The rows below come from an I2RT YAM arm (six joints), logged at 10 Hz.
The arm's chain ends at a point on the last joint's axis. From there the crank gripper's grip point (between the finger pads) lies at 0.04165 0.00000 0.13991 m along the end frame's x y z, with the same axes.
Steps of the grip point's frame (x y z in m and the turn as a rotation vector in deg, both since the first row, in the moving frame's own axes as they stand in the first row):
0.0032, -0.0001, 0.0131, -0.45, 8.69, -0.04
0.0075, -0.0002, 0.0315, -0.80, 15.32, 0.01
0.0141, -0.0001, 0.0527, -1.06, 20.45, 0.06
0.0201, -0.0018, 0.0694, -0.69, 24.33, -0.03
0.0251, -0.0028, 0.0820, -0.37, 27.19, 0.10
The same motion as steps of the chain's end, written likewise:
-0.0175, -0.0011, 0.0210, -0.45, 8.69, -0.04
-0.0280, -0.0021, 0.0475, -0.80, 15.32, 0.01
-0.0322, -0.0026, 0.0761, -1.06, 20.45, 0.06
-0.0338, -0.0033, 0.0990, -0.69, 24.33, -0.03
-0.0342, -0.0037, 0.1165, -0.37, 27.19, 0.10

